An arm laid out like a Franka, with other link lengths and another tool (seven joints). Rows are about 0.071 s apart.
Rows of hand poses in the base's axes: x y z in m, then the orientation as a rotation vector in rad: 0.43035, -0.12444, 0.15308, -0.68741, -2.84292, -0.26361; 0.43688, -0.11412, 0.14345, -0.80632, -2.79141, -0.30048; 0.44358, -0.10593, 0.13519, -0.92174, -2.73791, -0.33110; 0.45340, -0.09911, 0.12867, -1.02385, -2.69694, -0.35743; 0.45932, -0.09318, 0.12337, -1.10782, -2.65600, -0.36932; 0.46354, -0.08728, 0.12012, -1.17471, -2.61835, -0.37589; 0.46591, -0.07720, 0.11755, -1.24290, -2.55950, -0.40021; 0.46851, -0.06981, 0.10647, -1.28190, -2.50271, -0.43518; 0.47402, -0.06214, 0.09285, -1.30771, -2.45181, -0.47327; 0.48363, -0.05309, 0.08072, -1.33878, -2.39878, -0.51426; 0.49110, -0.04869, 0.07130, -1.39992, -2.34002, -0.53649; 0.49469, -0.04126, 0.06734, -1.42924, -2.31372, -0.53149; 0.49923, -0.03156, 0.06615, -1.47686, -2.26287, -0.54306; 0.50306, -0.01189, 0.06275, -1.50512, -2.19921, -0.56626; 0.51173, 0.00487, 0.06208, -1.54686, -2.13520, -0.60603; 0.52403, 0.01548, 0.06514, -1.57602, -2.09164, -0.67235; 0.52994, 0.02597, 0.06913, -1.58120, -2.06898, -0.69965; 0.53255, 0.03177, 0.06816, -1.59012, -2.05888, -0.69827; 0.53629, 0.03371, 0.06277, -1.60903, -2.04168, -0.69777
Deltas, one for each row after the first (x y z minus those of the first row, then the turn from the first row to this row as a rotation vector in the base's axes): 0.00653, 0.01032, -0.00963, 0.02244, 0.01909, -0.08738; 0.01323, 0.01851, -0.01789, 0.04078, 0.03696, -0.17339; 0.02305, 0.02533, -0.02441, 0.05379, 0.04284, -0.24936; 0.02897, 0.03126, -0.02971, 0.05961, 0.05396, -0.31266; 0.03319, 0.03716, -0.03296, 0.06332, 0.06621, -0.36412; 0.03556, 0.04724, -0.03553, 0.08347, 0.09000, -0.42227; 0.03816, 0.05463, -0.04661, 0.11471, 0.11657, -0.46227; 0.04367, 0.06230, -0.06023, 0.14880, 0.14019, -0.49313; 0.05328, 0.07135, -0.07236, 0.18453, 0.16150, -0.52876; 0.06075, 0.07575, -0.08178, 0.20393, 0.18098, -0.58535; 0.06434, 0.08318, -0.08574, 0.20242, 0.19333, -0.61130; 0.06888, 0.09288, -0.08693, 0.21482, 0.21249, -0.65722; 0.07271, 0.11255, -0.09033, 0.24252, 0.24522, -0.69510; 0.08138, 0.12931, -0.09100, 0.27825, 0.26464, -0.74392; 0.09368, 0.13992, -0.08794, 0.32800, 0.26074, -0.78030; 0.09959, 0.15041, -0.08395, 0.35151, 0.26543, -0.79222; 0.10220, 0.15621, -0.08492, 0.35161, 0.26987, -0.80123; 0.10594, 0.15815, -0.09031, 0.35202, 0.27476, -0.81923
